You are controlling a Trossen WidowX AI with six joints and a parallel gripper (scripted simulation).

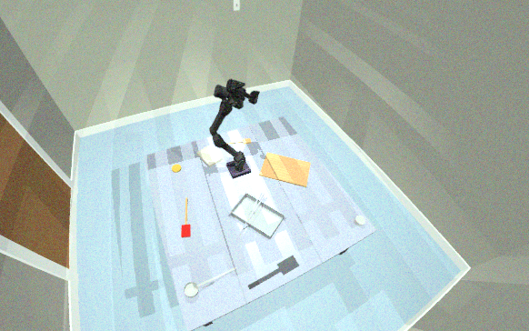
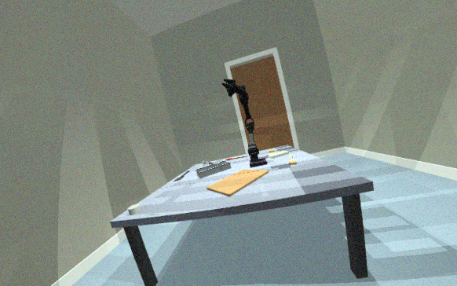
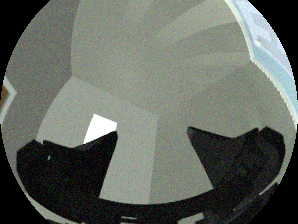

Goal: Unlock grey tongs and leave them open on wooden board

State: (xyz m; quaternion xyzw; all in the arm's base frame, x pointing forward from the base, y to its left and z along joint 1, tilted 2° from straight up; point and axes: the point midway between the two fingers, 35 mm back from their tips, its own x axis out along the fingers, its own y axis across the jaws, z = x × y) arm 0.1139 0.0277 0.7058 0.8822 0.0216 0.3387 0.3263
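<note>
The grey roasting tin lies 730 mm below my gripper tip, 290 mm ahead of it and 90 mm to the right of it. The rest, counted from my gripper tip: wooden board 750 mm below, 300 mm to the left, 40 mm ahead; then red-headed spatula 750 mm below, 520 mm to the right, 100 mm ahead; then white block 750 mm below, 340 mm behind, 180 mm to the right.
</note>
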